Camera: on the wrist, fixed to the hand. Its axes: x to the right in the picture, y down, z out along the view.
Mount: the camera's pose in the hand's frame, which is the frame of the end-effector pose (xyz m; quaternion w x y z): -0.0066 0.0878 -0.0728 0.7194 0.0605 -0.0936 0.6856
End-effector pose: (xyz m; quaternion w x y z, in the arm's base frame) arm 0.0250 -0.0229 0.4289 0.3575 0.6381 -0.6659 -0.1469
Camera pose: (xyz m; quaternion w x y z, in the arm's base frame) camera 0.0075 0.0149 0.5353 0.2570 0.0104 -0.9589 0.1200
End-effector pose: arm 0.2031 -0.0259 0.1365 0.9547 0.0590 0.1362 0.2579
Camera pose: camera 0.1347 0.0493 0.0845 0.5192 0.2177 -0.0162 0.8263
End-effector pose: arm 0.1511 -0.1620 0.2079 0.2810 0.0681 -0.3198 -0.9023
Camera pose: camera 0.2193 -0.2536 0.2043 0.7867 -0.2377 -0.3576 -0.4435
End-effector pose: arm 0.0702 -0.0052 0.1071 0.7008 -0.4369 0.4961 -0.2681
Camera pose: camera -0.0049 0.0166 0.0238 0.7608 0.0431 0.5746 0.2985
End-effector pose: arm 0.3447 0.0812 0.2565 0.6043 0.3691 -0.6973 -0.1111
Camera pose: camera 0.3786 0.1684 0.3221 0.4233 -0.1864 -0.8180 0.3420
